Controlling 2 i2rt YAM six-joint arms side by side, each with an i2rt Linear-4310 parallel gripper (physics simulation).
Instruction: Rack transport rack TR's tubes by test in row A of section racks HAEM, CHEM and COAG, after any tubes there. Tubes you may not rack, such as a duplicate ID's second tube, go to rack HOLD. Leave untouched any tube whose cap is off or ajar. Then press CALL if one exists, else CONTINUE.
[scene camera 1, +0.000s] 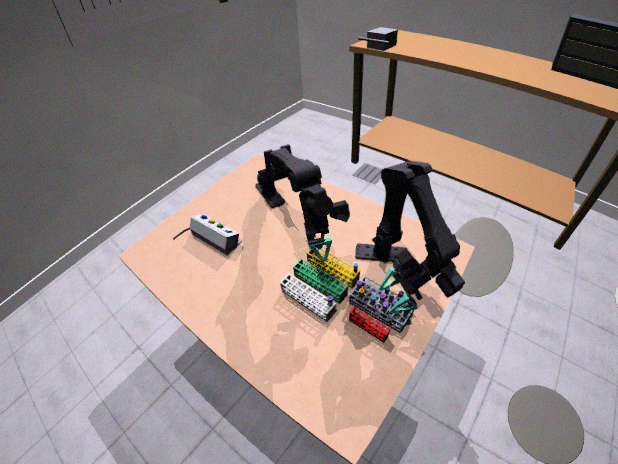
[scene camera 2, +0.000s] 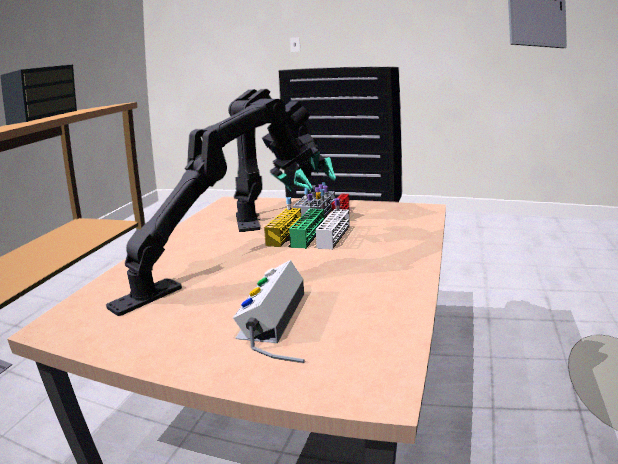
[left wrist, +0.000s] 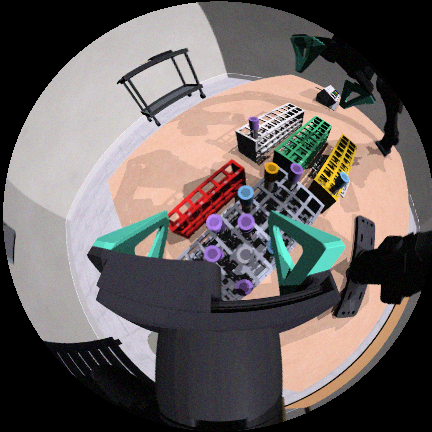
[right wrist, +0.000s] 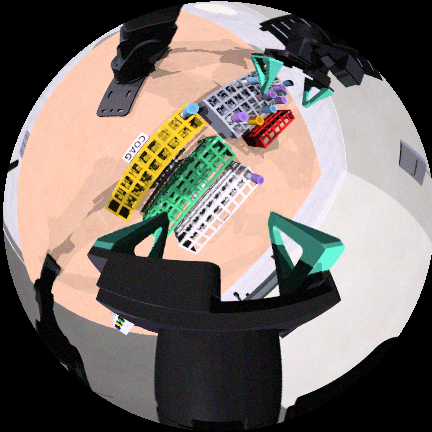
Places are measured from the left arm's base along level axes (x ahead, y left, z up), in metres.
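Pixels of known places: left gripper, fingertip midpoint: (scene camera 1: 384, 300) (scene camera 2: 323, 184) (left wrist: 218, 215) (right wrist: 285, 99); right gripper, fingertip midpoint: (scene camera 1: 322, 255) (scene camera 2: 304, 181) (left wrist: 322, 89) (right wrist: 218, 216); left arm's base at its link origin: (scene camera 1: 381, 253) (scene camera 2: 247, 221) (left wrist: 359, 267) (right wrist: 131, 73); right arm's base at its link origin: (scene camera 1: 269, 193) (scene camera 2: 144, 297) (left wrist: 383, 147) (right wrist: 48, 270).
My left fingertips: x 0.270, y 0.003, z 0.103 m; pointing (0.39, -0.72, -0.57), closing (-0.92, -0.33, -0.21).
For each thing: its top centre in the pictures, then the offset to it from my left fingertips. "spot": a spot on its surface instead.
- grey transport rack at its top centre: (left wrist: 253, 236) (right wrist: 255, 92) (scene camera 1: 383, 299) (scene camera 2: 314, 198) 0.034 m back, 0.001 m left, 0.046 m down
- orange-capped tube at its top centre: (left wrist: 271, 167) (right wrist: 259, 119) 0.036 m back, 0.071 m right, 0.009 m down
- pale grey ring-topped tube at its top centre: (left wrist: 245, 254) 0.033 m back, 0.025 m left, 0.009 m down
- yellow rack at its top centre: (right wrist: 149, 161) (left wrist: 341, 157) (scene camera 2: 283, 217) (scene camera 1: 332, 261) 0.168 m back, 0.178 m right, 0.046 m down
- blue-capped tube at its top centre: (right wrist: 192, 107) (left wrist: 344, 176) 0.137 m back, 0.097 m right, 0.009 m down
- green rack at its top centre: (right wrist: 187, 190) (left wrist: 310, 133) (scene camera 2: 307, 218) (scene camera 1: 319, 275) 0.101 m back, 0.214 m right, 0.046 m down
- white rack at a spot on its surface: (left wrist: 247, 145) spot: 0.015 m ahead, 0.157 m right, 0.068 m down
- purple-capped tube at its top centre: (left wrist: 253, 118) (right wrist: 260, 180) 0.004 m ahead, 0.166 m right, 0.009 m down
- red rack at its top centre: (left wrist: 202, 192) (right wrist: 279, 125) (scene camera 1: 370, 320) (scene camera 2: 340, 198) 0.047 m ahead, 0.037 m right, 0.046 m down
- grey button box at its top centre: (scene camera 2: 268, 279) (right wrist: 126, 327) (scene camera 1: 210, 223) (left wrist: 330, 87) 0.270 m back, 0.678 m right, 0.019 m down
The grey transport rack (scene camera 1: 404, 326) (right wrist: 216, 121) holds several purple-capped tubes (left wrist: 214, 223), blue-capped tubes (left wrist: 245, 193), an orange-capped tube (left wrist: 271, 170) and a pale grey ring-topped tube (left wrist: 245, 255) whose cap I cannot make out. My left gripper (scene camera 1: 386, 300) (left wrist: 218, 215) is open and empty, low over this rack. My right gripper (scene camera 1: 321, 253) (right wrist: 218, 216) is open and empty above the end of the yellow rack. The yellow rack (right wrist: 161, 146), labelled COAG, holds one blue-capped tube (right wrist: 190, 110). The green rack (right wrist: 200, 172) shows no caps. The white rack (left wrist: 247, 145) holds one purple-capped tube (left wrist: 254, 123).
A red rack (scene camera 1: 369, 325) (left wrist: 207, 198) without visible tubes stands beside the transport rack. A grey button box (scene camera 1: 212, 236) (scene camera 2: 280, 305) with blue, yellow, green and white buttons stands apart; its lettering is unreadable. The right arm's fingers also show at the left wrist view's upper right.
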